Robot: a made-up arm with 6 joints.
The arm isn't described. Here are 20 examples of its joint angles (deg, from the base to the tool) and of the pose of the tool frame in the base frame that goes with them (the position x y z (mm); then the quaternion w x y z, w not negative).
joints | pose
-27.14 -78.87 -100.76 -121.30 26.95 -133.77 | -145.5 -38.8 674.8 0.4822 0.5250 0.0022 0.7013
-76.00 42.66 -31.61 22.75 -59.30 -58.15 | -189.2 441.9 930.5 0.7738 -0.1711 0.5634 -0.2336
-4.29 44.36 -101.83 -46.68 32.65 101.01 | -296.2 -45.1 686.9 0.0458 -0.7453 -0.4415 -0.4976
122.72 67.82 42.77 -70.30 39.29 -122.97 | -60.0 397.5 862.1 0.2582 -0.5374 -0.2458 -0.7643
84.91 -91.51 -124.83 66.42 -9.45 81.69 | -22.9 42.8 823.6 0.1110 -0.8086 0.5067 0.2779
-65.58 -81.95 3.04 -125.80 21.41 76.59 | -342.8 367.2 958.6 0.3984 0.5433 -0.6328 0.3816
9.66 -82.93 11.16 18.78 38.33 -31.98 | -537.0 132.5 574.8 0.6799 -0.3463 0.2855 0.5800
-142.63 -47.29 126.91 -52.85 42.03 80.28 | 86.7 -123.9 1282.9 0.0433 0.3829 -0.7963 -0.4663
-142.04 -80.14 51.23 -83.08 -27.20 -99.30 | 238.6 224.6 1310.9 0.6793 -0.1481 0.4684 -0.5452
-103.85 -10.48 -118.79 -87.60 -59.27 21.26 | 45.3 -132.4 871.2 0.1326 -0.3811 -0.9150 0.0022
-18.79 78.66 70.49 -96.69 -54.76 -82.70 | 244.1 428.7 631.5 0.2004 -0.3595 0.8408 -0.3516
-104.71 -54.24 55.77 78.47 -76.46 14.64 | -465.8 143.2 1384.0 0.8219 -0.1162 0.5576 0.0065
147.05 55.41 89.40 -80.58 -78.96 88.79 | -207.8 180.7 1275.3 0.5126 -0.6410 0.3682 0.4367
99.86 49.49 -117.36 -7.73 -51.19 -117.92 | -44.6 -126.6 569.8 0.4199 -0.5106 -0.7463 0.0773
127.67 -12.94 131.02 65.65 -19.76 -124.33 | 335.1 -215.5 923.4 0.6105 0.1393 -0.2246 0.7466
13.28 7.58 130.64 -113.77 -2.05 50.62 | 93.9 4.1 211.6 0.3303 -0.2988 -0.1256 -0.8865
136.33 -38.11 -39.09 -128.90 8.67 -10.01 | -29.5 238.6 734.7 0.8992 -0.3392 0.2095 0.1804
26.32 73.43 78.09 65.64 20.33 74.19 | 314.7 159.5 862.6 0.3587 -0.3940 -0.7822 0.3229
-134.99 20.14 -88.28 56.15 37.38 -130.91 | 5.5 170.2 917.9 0.5490 -0.5236 0.6320 0.1581
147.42 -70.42 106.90 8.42 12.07 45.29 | 410.8 -221.4 625.0 0.5134 -0.6038 -0.4524 -0.4089
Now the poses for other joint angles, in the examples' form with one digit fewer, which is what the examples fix.
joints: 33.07 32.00 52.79 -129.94 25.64 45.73
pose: 104 448 590 0.806 0.299 0.263 -0.437
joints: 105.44 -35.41 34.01 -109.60 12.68 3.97
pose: 268 353 560 0.887 -0.100 0.258 -0.369
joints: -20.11 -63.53 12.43 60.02 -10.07 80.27
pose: -682 281 622 0.866 0.486 0.113 -0.014
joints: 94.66 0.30 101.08 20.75 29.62 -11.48
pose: 351 -47 710 0.226 -0.795 -0.331 -0.455
